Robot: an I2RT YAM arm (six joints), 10 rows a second.
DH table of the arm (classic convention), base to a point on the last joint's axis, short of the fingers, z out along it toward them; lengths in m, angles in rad. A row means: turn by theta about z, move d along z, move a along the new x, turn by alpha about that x. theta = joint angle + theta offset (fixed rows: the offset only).
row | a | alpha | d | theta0
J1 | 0.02 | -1.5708 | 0.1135 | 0
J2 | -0.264 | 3.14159 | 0 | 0
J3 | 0.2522 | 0 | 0 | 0.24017
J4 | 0.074 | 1.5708 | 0 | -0.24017
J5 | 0 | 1.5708 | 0 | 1.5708
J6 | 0 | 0 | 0.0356 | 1.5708
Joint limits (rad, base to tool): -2.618..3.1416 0..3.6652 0..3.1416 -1.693..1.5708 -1.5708..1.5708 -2.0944..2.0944
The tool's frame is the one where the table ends.
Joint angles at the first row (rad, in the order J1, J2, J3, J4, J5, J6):
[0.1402 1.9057 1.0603 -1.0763 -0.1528 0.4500]
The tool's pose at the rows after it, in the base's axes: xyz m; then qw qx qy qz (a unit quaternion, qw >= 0):
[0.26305 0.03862 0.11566 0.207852 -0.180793 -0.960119 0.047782]
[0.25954 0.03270 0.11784 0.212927 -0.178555 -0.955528 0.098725]
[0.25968 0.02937 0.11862 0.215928 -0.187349 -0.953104 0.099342]
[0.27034 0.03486 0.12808 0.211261 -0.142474 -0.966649 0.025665]
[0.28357 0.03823 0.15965 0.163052 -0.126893 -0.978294 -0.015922]
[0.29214 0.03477 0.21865 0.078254 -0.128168 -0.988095 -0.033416]
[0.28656 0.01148 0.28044 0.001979 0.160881 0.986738 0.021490]
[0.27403 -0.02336 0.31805 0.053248 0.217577 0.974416 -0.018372]
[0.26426 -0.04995 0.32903 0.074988 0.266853 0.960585 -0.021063]
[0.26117 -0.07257 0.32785 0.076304 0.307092 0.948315 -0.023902]
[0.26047 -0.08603 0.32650 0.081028 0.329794 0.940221 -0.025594]
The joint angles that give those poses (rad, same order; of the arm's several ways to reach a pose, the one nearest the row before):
[0.1402 1.9057 1.0408 -1.1339 -0.0418 0.5033]
[0.1326 1.9053 1.0409 -1.1774 0.0532 0.5148]
[0.1200 1.9053 1.0432 -1.1858 0.0540 0.5213]
[0.1203 1.8988 1.0912 -1.1881 -0.0605 0.4000]
[0.1203 1.8389 1.1725 -1.2152 -0.1101 0.3611]
[0.1062 1.7283 1.2999 -1.2796 -0.1013 0.3572]
[0.0349 1.6222 1.4330 -1.3693 -0.0414 0.3584]
[-0.0784 1.5585 1.5162 -1.4281 0.0513 0.3584]
[-0.1795 1.5257 1.5265 -1.4258 0.0555 0.3584]
[-0.2638 1.5307 1.5261 -1.4159 0.0551 0.3584]
[-0.3119 1.5372 1.5261 -1.3987 0.0551 0.3584]

